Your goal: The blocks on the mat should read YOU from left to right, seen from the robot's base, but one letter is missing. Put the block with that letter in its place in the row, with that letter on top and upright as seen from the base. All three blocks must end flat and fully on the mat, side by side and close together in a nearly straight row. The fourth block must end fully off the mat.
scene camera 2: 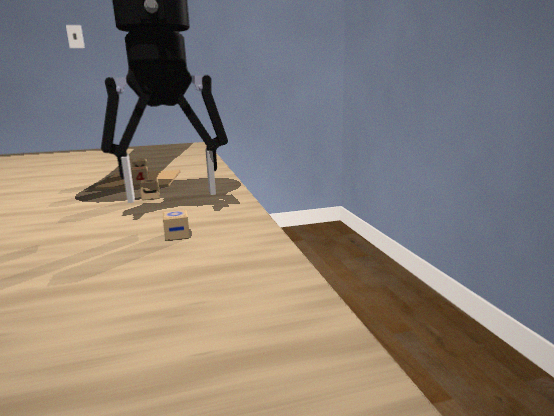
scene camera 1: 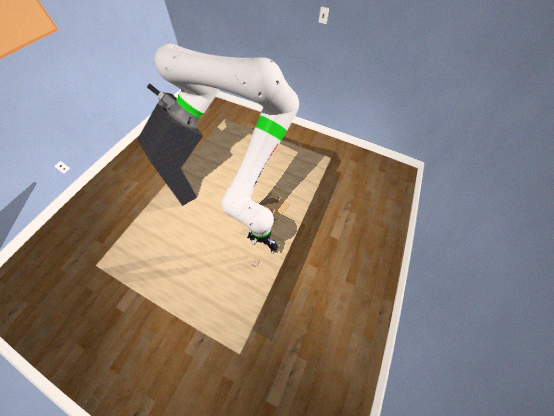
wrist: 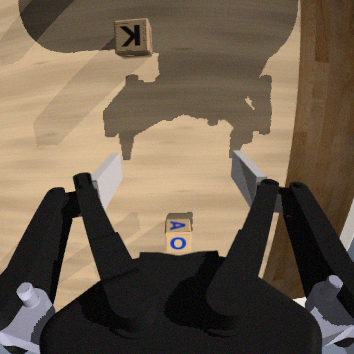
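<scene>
A wooden block point(scene camera 1: 255, 262) point(scene camera 2: 176, 225) point(wrist: 178, 243) lies on the table with a blue O on top; an A shows on one side in the wrist view, and a blue bar on another in scene camera 2. My gripper point(scene camera 1: 262, 243) point(scene camera 2: 171, 197) point(wrist: 176, 163) is open and empty, above the table between this block and a block with a K point(scene camera 2: 150, 191) point(wrist: 133, 37). The K is upside down in the wrist view. The orange mat point(scene camera 1: 284, 206) point(scene camera 2: 169, 176) is partly shaded. Blocks point(scene camera 2: 140, 174), one with a red mark, stand by it; their top letters are unreadable.
The table point(scene camera 1: 175, 260) point(scene camera 2: 200, 310) point(wrist: 65, 175) has its long edge to the right of the blocks in scene camera 2, with the wooden floor point(scene camera 1: 330, 280) point(scene camera 2: 380, 325) point(wrist: 325, 125) beyond. The arm's shadow covers the K block's surroundings and part of the mat area.
</scene>
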